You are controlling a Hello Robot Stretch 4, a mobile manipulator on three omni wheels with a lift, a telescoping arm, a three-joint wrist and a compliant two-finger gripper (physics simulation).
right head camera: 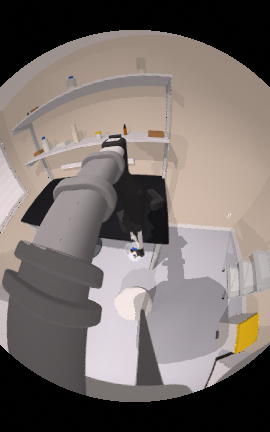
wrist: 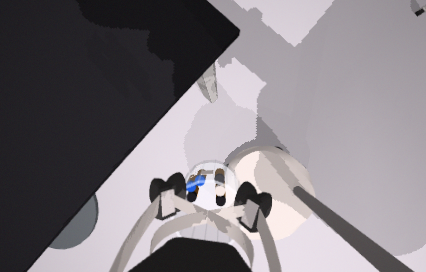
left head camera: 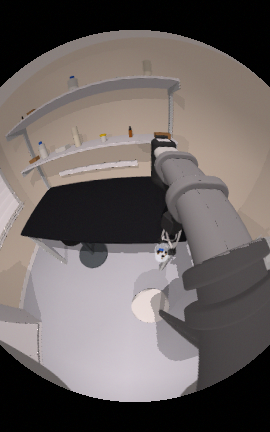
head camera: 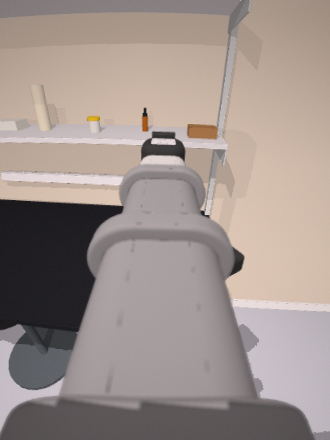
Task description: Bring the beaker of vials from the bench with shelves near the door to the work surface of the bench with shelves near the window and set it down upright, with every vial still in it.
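Observation:
The clear beaker of vials (left head camera: 161, 253) (right head camera: 133, 251) (wrist: 211, 182) is held upright off the bench, over the floor just in front of the black work surface's front edge. Several vials with blue, white and dark caps show inside it in the wrist view. My gripper (left head camera: 167, 248) (wrist: 211, 192) is shut on the beaker, one dark fingertip pad on each side. The window bench's black work surface (head camera: 45, 255) (left head camera: 100, 210) (right head camera: 155, 220) (wrist: 75, 125) lies beside the gripper; in the wrist view its edge runs diagonally left of the beaker. The arm hides part of the surface in the head views.
Shelves (head camera: 65, 134) (left head camera: 110, 146) (right head camera: 145, 140) with bottles and boxes hang above the bench. A round cream stool (left head camera: 145, 306) (right head camera: 131, 305) (wrist: 280, 220) stands on the floor below the beaker. A grey round base (head camera: 40, 365) (left head camera: 93, 256) shows under the bench. A yellow box (right head camera: 247, 333) is at the right.

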